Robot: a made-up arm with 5 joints. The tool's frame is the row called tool. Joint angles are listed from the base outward.
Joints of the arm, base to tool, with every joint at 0 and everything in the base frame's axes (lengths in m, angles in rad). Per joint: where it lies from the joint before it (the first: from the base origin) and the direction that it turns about. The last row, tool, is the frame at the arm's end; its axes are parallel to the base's.
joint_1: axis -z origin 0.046 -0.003 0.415
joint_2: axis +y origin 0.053 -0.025 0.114
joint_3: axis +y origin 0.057 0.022 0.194
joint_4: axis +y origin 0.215 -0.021 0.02
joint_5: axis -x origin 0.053 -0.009 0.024
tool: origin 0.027 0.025 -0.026
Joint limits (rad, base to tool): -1.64..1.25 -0.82..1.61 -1.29..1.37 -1.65..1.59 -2..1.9
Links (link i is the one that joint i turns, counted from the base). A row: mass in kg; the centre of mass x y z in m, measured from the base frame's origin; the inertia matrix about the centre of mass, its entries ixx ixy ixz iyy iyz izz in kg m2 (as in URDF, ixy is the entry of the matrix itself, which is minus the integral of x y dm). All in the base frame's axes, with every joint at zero. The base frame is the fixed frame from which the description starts. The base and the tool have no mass.
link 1: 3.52; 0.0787 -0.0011 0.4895; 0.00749 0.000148 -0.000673 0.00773 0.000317 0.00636
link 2: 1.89; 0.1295 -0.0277 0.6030; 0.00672 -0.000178 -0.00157 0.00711 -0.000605 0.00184
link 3: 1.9; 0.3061 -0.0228 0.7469; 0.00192 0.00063 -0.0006 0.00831 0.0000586 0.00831
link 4: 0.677; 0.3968 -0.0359 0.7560; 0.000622 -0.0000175 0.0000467 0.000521 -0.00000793 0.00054
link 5: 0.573; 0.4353 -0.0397 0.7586; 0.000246 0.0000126 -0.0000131 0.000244 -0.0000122 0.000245
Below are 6 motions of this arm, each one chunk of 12 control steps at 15 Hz.
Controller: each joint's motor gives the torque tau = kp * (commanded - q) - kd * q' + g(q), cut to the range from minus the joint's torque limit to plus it. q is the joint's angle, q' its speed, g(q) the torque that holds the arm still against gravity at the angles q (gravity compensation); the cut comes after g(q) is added. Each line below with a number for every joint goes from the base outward.
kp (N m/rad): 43 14 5.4 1.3 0.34
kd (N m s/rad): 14 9 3 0.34 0.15
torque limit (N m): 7.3 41 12 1.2 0.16
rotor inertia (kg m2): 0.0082 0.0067 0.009 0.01 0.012
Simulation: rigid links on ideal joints. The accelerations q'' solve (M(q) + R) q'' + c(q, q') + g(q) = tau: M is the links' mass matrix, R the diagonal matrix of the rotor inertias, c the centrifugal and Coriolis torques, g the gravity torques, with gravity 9.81 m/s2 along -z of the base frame. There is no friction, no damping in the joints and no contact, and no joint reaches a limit. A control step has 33 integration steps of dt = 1/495 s. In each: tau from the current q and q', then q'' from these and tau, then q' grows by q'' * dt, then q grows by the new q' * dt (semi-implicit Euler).
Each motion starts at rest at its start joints. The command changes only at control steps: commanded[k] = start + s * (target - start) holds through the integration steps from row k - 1 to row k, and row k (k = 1, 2, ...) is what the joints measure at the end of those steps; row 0 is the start. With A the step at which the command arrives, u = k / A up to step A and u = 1 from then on. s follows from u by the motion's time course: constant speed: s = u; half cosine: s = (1 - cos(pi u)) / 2; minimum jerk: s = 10 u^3 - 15 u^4 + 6 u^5; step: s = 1 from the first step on.
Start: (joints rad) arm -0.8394 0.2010 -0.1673 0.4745 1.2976
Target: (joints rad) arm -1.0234 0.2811 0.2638 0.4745 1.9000
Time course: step
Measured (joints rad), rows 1 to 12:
1: -0.8617 0.1974 -0.1404 0.4600 1.3201
2: -0.8925 0.2012 -0.1035 0.4506 1.3777
3: -0.9188 0.2083 -0.0644 0.4504 1.4476
4: -0.9401 0.2165 -0.0264 0.4550 1.5166
5: -0.9571 0.2245 0.0087 0.4612 1.5793
6: -0.9706 0.2320 0.0406 0.4671 1.6338
7: -0.9815 0.2386 0.0688 0.4720 1.6800
8: -0.9901 0.2444 0.0938 0.4757 1.7187
9: -0.9969 0.2495 0.1156 0.4782 1.7509
10: -1.0023 0.2538 0.1347 0.4799 1.7775
11: -1.0066 0.2576 0.1513 0.4808 1.7993
12: -1.0101 0.2608 0.1658 0.4812 1.8174

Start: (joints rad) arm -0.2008 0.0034 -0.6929 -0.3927 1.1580
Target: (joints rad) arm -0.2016 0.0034 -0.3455 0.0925 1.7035
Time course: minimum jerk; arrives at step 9
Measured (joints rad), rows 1 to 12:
1: -0.2008 0.0033 -0.6926 -0.3920 1.1583
2: -0.2008 0.0027 -0.6907 -0.3872 1.1609
3: -0.2008 0.0012 -0.6853 -0.3726 1.1691
4: -0.2007 -0.0010 -0.6745 -0.3437 1.1870
5: -0.2007 -0.0035 -0.6578 -0.2992 1.2169
6: -0.2008 -0.0056 -0.6355 -0.2422 1.2584
7: -0.2008 -0.0069 -0.6093 -0.1791 1.3085
8: -0.2009 -0.0068 -0.5815 -0.1180 1.3622
9: -0.2011 -0.0056 -0.5544 -0.0653 1.4142
10: -0.2012 -0.0036 -0.5291 -0.0232 1.4610
11: -0.2013 -0.0016 -0.5061 0.0091 1.5017
12: -0.2014 0.0004 -0.4855 0.0335 1.5361

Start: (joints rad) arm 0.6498 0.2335 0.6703 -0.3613 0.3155
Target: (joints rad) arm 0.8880 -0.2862 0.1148 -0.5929 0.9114
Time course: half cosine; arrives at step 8
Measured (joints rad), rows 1 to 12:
1: 0.6510 0.2324 0.6696 -0.3612 0.3164
2: 0.6561 0.2275 0.6657 -0.3621 0.3211
3: 0.6669 0.2163 0.6553 -0.3664 0.3336
4: 0.6841 0.1974 0.6359 -0.3768 0.3572
5: 0.7069 0.1708 0.6063 -0.3945 0.3931
6: 0.7332 0.1380 0.5674 -0.4191 0.4404
7: 0.7602 0.1015 0.5221 -0.4485 0.4958
8: 0.7848 0.0643 0.4746 -0.4798 0.5541
9: 0.8053 0.0288 0.4289 -0.5091 0.6102
10: 0.8217 -0.0039 0.3873 -0.5339 0.6609
11: 0.8349 -0.0337 0.3505 -0.5534 0.7050
12: 0.8455 -0.0607 0.3182 -0.5681 0.7424

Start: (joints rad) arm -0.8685 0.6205 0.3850 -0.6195 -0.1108
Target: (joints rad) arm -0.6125 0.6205 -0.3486 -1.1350 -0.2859
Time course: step
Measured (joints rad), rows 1 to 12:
1: -0.8390 0.6336 0.3367 -0.6730 -0.1240
2: -0.7965 0.6387 0.2673 -0.7619 -0.1456
3: -0.7601 0.6384 0.1966 -0.8477 -0.1666
4: -0.7304 0.6360 0.1304 -0.9196 -0.1852
5: -0.7064 0.6328 0.0709 -0.9761 -0.2010
6: -0.6872 0.6296 0.0183 -1.0191 -0.2145
7: -0.6718 0.6267 -0.0278 -1.0512 -0.2258
8: -0.6596 0.6243 -0.0681 -1.0750 -0.2353
9: -0.6498 0.6222 -0.1033 -1.0923 -0.2433
10: -0.6420 0.6206 -0.1340 -1.1050 -0.2501
11: -0.6359 0.6193 -0.1608 -1.1142 -0.2558
12: -0.6310 0.6183 -0.1842 -1.1208 -0.2606

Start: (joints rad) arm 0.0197 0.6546 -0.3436 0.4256 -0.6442
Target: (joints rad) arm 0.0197 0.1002 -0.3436 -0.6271 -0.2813
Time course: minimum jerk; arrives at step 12
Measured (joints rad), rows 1 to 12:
1: 0.0197 0.6544 -0.3434 0.4249 -0.6441
2: 0.0197 0.6533 -0.3423 0.4200 -0.6434
3: 0.0197 0.6497 -0.3394 0.4044 -0.6408
4: 0.0196 0.6420 -0.3346 0.3716 -0.6348
5: 0.0196 0.6289 -0.3284 0.3168 -0.6239
6: 0.0196 0.6095 -0.3218 0.2390 -0.6075
7: 0.0195 0.5837 -0.3159 0.1408 -0.5852
8: 0.0194 0.5524 -0.3120 0.0285 -0.5579
9: 0.0194 0.5170 -0.3109 -0.0895 -0.5272
10: 0.0193 0.4795 -0.3130 -0.2035 -0.4950
11: 0.0193 0.4421 -0.3180 -0.3050 -0.4635
12: 0.0193 0.4064 -0.3248 -0.3888 -0.4344

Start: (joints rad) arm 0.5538 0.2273 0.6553 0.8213 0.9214
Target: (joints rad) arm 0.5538 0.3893 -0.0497 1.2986 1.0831
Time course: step
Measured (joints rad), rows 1 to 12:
1: 0.5545 0.2472 0.6027 0.9083 0.9280
2: 0.5544 0.2637 0.5331 1.0083 0.9434
3: 0.5543 0.2767 0.4664 1.0832 0.9618
4: 0.5541 0.2877 0.4057 1.1371 0.9801
5: 0.5540 0.2973 0.3514 1.1762 0.9970
6: 0.5539 0.3059 0.3032 1.2051 1.0117
7: 0.5538 0.3135 0.2607 1.2265 1.0244
8: 0.5537 0.3204 0.2232 1.2427 1.0350
9: 0.5537 0.3267 0.1902 1.2550 1.0439
10: 0.5537 0.3324 0.1611 1.2643 1.0512
11: 0.5537 0.3375 0.1356 1.2715 1.0572
12: 0.5536 0.3422 0.1132 1.2770 1.0621

